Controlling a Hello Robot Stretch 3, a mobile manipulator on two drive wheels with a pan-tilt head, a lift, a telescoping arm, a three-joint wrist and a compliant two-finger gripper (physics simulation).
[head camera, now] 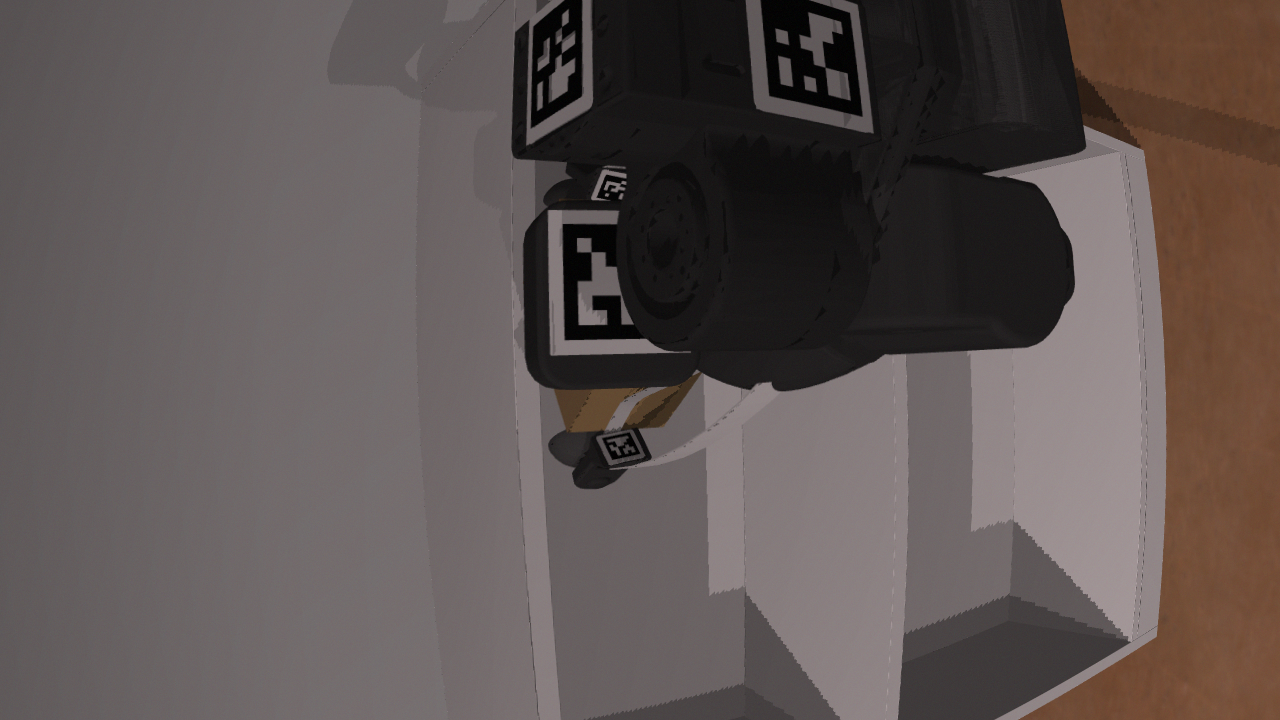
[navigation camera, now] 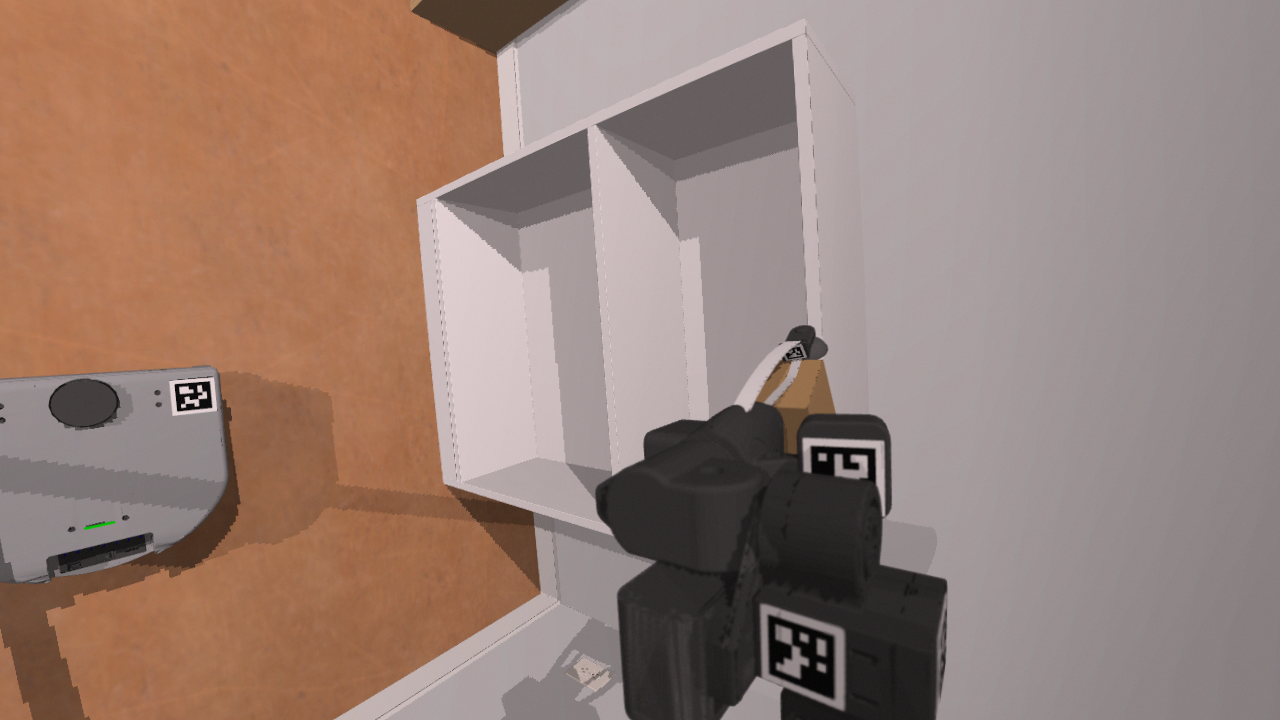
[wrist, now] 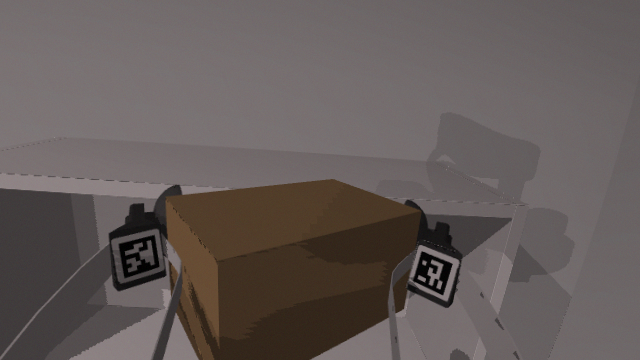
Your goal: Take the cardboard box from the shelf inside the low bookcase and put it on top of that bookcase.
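The brown cardboard box [head camera: 590,409] [navigation camera: 805,394] [wrist: 300,300] is held between the two fingertips of my gripper [head camera: 572,317] [wrist: 294,219]. The gripper is shut on it at its left and right sides. The head and navigation views show the white low bookcase [head camera: 1150,358] [navigation camera: 431,340] turned sideways. The box is at its open front, near the height of the top board [head camera: 534,537] [navigation camera: 811,179] [wrist: 225,160]. In the wrist view this board shows behind the box, partly hidden by it. The wrist body hides much of the box in the head view.
The middle shelf [head camera: 895,537] [navigation camera: 601,268] divides the bookcase into two compartments. The grey wall [head camera: 223,358] [navigation camera: 1074,268] [wrist: 300,75] stands behind the bookcase. My base [navigation camera: 134,465] is on the brown floor [navigation camera: 268,223]. A brown object [navigation camera: 492,19] shows at the navigation view's upper edge.
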